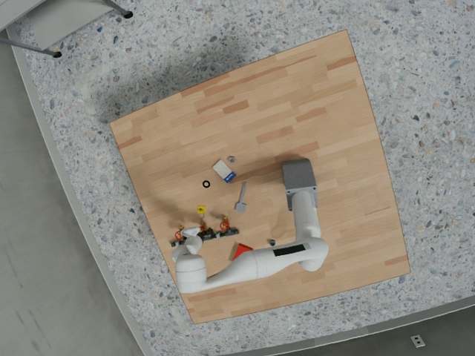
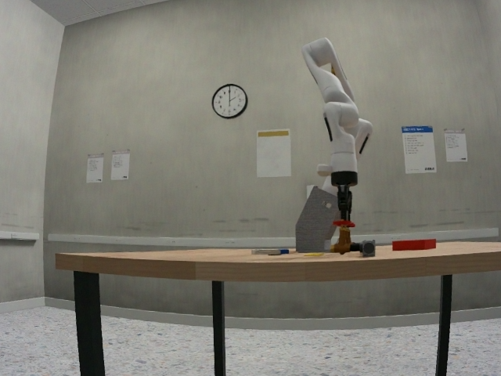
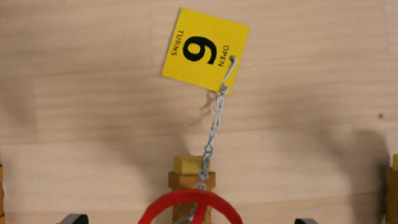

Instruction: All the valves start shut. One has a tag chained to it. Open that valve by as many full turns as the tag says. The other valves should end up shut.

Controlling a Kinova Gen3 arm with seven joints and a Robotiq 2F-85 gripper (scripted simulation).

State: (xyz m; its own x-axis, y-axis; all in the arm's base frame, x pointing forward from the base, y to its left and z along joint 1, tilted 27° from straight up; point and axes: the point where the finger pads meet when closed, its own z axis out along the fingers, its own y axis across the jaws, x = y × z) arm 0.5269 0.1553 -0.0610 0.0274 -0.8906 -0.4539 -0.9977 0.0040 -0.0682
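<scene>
Now: the yellow tag 90 mm to the right of my hand, 80 mm below it and 10 mm behind it. From my hand the other things lie so: red block: 200 mm to the left, 160 mm behind, 70 mm below; then grey scraper: 230 mm behind, 100 mm to the right, 80 mm below; then blue box: 270 mm to the right, 170 mm behind, 70 mm below.
</scene>
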